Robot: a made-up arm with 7 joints. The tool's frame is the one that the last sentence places. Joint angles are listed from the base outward.
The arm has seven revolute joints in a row. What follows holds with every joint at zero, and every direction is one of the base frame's.
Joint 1 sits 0.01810 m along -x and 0.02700 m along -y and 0.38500 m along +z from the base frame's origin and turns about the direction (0.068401, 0.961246, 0.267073), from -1.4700 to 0.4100 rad.
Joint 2 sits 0.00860 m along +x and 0.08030 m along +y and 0.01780 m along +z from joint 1 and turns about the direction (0.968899, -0.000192, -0.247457), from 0.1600 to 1.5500 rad.
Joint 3 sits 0.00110 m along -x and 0.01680 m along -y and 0.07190 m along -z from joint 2 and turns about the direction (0.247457, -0.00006, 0.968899), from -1.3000 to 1.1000 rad.
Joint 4 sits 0.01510 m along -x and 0.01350 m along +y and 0.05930 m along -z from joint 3 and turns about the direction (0.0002, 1, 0.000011), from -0.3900 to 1.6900 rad.
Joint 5 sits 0.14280 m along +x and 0.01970 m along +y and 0.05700 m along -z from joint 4 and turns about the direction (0.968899, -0.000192, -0.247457), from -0.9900 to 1.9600 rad.
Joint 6 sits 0.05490 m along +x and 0.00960 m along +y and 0.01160 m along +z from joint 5 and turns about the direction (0.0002, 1, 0.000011), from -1.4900 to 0.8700 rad.
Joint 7 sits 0.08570 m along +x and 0.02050 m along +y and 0.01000 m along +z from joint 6 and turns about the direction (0.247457, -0.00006, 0.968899), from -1.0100 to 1.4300 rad.
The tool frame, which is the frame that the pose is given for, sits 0.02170 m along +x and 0.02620 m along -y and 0.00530 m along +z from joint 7; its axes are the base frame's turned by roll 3.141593, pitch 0.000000 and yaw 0.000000 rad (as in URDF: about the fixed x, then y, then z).
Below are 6 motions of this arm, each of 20 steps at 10 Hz.
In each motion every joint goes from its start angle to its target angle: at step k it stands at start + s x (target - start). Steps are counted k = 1, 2, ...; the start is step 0. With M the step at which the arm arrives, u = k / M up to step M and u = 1 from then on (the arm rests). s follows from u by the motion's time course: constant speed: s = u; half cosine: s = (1 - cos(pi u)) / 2; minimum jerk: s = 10 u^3 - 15 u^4 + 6 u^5.
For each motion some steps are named. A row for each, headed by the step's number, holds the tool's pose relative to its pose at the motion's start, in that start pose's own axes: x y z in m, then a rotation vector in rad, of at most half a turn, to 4 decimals.
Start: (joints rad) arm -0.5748 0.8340 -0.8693 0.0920 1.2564 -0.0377 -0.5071
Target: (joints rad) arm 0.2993 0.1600 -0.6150 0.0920 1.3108 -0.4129 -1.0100
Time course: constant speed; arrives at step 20
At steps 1, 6, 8, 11, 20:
1: 0.0027 0.0023 -0.0128 -0.0300 0.0516 0.0194
6: 0.0076 0.0099 -0.0722 -0.1807 0.3046 0.1115
8: 0.0062 0.0112 -0.0933 -0.2412 0.4034 0.1456
11: 0.0016 0.0117 -0.1217 -0.3324 0.5486 0.1932
20: -0.0220 0.0079 -0.1808 -0.6102 0.9590 0.3048

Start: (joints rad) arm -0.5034 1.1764 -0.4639 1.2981 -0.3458 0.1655 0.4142
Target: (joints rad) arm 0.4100 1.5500 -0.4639 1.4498 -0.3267 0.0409 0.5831
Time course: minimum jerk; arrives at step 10
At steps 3, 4, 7, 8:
3: -0.0006 -0.0077 0.0478 0.1649 -0.0514 -0.0350
4: -0.0033 -0.0216 0.0878 0.3249 -0.0870 -0.0665
7: -0.0172 -0.0980 0.1733 0.8797 -0.1110 -0.1514
8: -0.0193 -0.1154 0.1805 0.9927 -0.0973 -0.1629

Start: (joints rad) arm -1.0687 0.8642 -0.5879 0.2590 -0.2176 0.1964 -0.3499
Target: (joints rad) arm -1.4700 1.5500 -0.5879 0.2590 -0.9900 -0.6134 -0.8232
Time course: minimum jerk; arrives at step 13
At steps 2, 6, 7, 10, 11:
2: -0.0037 -0.0056 -0.0040 0.0026 0.0232 0.0029
6: -0.0719 -0.0765 -0.0668 0.1017 0.3544 0.0283
7: -0.1039 -0.0965 -0.0909 0.1681 0.4726 0.0307
10: -0.1931 -0.1265 -0.1462 0.3983 0.7377 0.0215
11: -0.2089 -0.1287 -0.1544 0.4451 0.7767 0.0177

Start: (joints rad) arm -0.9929 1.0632 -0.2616 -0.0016 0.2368 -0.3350 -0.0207
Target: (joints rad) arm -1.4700 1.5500 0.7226 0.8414 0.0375 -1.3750 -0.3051
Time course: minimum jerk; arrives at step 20
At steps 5, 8, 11, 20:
5: -0.0152 -0.0396 0.0117 0.0898 0.0109 -0.0513
8: -0.0590 -0.1221 0.0159 0.2847 0.0433 -0.1724
11: -0.1379 -0.2087 -0.0141 0.5618 0.1042 -0.3501
20: -0.2749 -0.2525 -0.0907 1.0383 0.2119 -0.6340

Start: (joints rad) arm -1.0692 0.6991 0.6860 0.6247 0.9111 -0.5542 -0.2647
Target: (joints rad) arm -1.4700 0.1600 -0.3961 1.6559 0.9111 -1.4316 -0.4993
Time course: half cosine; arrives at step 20
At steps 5, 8, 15, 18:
5: 0.0192 0.0606 -0.0304 -0.1187 0.1929 0.2000
8: 0.0252 0.1313 -0.0843 -0.2532 0.4700 0.4636
15: -0.0398 0.2300 -0.2026 -0.4296 1.1615 1.1240
18: -0.0613 0.2367 -0.2156 -0.4327 1.3033 1.2849

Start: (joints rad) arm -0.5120 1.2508 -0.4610 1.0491 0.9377 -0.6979 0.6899
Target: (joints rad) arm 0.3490 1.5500 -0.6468 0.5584 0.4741 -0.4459 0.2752
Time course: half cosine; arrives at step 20
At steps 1, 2, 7, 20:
1: -0.0006 0.0008 -0.0004 -0.0011 0.0004 0.0052
2: -0.0024 0.0034 -0.0016 -0.0045 0.0016 0.0207
7: -0.0283 0.0364 -0.0213 -0.0608 0.0231 0.2335
20: -0.1342 0.1111 -0.1125 -0.3369 0.1087 0.9055

